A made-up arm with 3 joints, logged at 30 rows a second.
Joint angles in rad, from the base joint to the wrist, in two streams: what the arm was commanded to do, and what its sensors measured. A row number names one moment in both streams.
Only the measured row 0 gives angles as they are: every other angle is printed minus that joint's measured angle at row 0.
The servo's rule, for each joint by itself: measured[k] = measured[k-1] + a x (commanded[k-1-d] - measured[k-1]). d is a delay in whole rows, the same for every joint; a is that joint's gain. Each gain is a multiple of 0.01, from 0.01 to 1. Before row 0 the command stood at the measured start. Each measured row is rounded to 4 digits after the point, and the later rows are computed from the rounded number. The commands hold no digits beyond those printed.
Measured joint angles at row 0: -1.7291, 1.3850, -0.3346
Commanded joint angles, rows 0 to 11: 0.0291, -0.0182, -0.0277; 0.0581, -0.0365, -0.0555; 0.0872, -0.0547, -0.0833; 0.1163, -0.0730, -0.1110; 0.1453, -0.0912, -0.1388; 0.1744, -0.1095, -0.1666; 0.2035, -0.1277, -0.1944; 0.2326, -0.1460, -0.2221; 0.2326, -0.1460, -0.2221; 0.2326, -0.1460, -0.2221; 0.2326, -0.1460, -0.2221; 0.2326, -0.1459, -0.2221
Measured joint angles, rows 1 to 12: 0.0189, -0.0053, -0.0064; 0.0444, -0.0143, -0.0177; 0.0722, -0.0260, -0.0328; 0.1009, -0.0396, -0.0508; 0.1298, -0.0546, -0.0710; 0.1588, -0.0705, -0.0930; 0.1879, -0.0871, -0.1163; 0.2170, -0.1042, -0.1406; 0.2271, -0.1163, -0.1593; 0.2307, -0.1249, -0.1737; 0.2319, -0.1310, -0.1848; 0.2324, -0.1353, -0.1934
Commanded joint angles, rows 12 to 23: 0.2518, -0.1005, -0.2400; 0.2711, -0.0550, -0.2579; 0.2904, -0.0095, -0.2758; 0.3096, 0.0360, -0.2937; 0.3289, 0.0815, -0.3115; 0.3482, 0.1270, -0.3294; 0.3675, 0.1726, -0.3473; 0.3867, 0.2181, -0.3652; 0.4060, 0.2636, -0.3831; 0.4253, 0.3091, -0.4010; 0.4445, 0.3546, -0.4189; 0.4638, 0.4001, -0.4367
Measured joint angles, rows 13 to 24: 0.2450, -0.1252, -0.2041; 0.2620, -0.1048, -0.2165; 0.2805, -0.0772, -0.2301; 0.2994, -0.0444, -0.2447; 0.3186, -0.0079, -0.2601; 0.3378, 0.0312, -0.2760; 0.3571, 0.0722, -0.2924; 0.3763, 0.1145, -0.3091; 0.3956, 0.1577, -0.3261; 0.4149, 0.2016, -0.3433; 0.4341, 0.2460, -0.3607; 0.4534, 0.2907, -0.3782
